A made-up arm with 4 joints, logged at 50 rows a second.
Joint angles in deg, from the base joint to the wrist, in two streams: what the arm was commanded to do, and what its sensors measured. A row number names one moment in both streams.
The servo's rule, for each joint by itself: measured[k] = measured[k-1] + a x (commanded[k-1-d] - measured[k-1]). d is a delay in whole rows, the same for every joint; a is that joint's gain. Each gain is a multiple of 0.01, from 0.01 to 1. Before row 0 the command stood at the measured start. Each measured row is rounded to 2 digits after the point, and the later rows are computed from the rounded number. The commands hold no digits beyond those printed.
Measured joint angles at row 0:
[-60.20 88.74 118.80 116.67]
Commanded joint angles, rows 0 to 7:
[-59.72 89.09 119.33 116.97]
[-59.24 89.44 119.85 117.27]
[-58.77 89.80 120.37 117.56]
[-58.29 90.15 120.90 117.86]
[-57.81 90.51 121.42 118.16]
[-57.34 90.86 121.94 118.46]
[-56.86 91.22 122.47 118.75]
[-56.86 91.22 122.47 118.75]
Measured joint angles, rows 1 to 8:
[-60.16 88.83 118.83 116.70]
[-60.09 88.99 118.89 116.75]
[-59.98 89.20 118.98 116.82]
[-59.84 89.45 119.10 116.91]
[-59.68 89.73 119.24 117.02]
[-59.49 90.02 119.40 117.15]
[-59.28 90.33 119.58 117.29]
[-59.09 90.56 119.75 117.42]
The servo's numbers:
d 0
a 0.08 0.26 0.06 0.09

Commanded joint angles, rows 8 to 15:
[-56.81 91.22 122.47 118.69]
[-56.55 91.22 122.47 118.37]
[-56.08 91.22 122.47 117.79]
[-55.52 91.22 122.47 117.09]
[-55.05 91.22 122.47 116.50]
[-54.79 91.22 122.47 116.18]
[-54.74 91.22 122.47 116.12]
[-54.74 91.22 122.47 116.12]
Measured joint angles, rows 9 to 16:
[-58.91 90.73 119.91 117.53]
[-58.72 90.86 120.06 117.61]
[-58.51 90.95 120.20 117.63]
[-58.27 91.02 120.34 117.58]
[-58.01 91.07 120.47 117.48]
[-57.75 91.11 120.59 117.36]
[-57.51 91.14 120.70 117.25]
[-57.29 91.16 120.81 117.15]

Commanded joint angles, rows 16 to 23:
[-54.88 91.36 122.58 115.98]
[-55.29 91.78 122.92 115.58]
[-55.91 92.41 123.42 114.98]
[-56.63 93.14 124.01 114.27]
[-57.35 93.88 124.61 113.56]
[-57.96 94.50 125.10 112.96]
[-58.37 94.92 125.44 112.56]
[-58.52 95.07 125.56 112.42]
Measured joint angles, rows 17 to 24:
[-57.10 91.21 120.92 117.04]
[-56.96 91.36 121.04 116.91]
[-56.88 91.63 121.18 116.74]
[-56.86 92.02 121.35 116.52]
[-56.90 92.50 121.55 116.25]
[-56.98 93.02 121.76 115.95]
[-57.09 93.51 121.98 115.64]
[-57.20 93.92 122.19 115.35]

